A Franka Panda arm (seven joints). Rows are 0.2 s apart.
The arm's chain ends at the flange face. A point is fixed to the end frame.
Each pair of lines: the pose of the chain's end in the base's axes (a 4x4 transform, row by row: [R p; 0 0 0 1], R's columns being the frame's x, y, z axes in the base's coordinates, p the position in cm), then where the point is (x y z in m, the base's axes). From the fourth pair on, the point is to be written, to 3 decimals.
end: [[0.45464, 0.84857, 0.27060, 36.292], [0.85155, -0.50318, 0.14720, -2.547], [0.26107, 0.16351, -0.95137, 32.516], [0, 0, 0, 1]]
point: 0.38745 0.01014 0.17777
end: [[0.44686, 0.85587, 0.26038, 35.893], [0.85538, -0.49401, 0.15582, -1.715], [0.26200, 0.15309, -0.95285, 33.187], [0, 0, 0, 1]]
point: 0.38173 0.01959 0.18448
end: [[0.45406, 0.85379, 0.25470, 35.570], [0.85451, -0.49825, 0.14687, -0.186], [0.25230, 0.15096, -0.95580, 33.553], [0, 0, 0, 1]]
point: 0.37770 0.03361 0.18771
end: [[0.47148, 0.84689, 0.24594, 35.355], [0.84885, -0.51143, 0.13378, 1.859], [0.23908, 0.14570, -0.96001, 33.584], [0, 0, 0, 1]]
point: 0.374 0.052 0.187
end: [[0.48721, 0.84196, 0.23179, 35.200], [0.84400, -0.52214, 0.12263, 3.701], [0.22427, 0.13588, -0.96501, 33.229], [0, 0, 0, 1]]
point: 0.371 0.069 0.183
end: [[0.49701, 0.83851, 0.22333, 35.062], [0.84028, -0.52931, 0.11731, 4.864], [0.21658, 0.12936, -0.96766, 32.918], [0, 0, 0, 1]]
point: 0.368 0.080 0.180
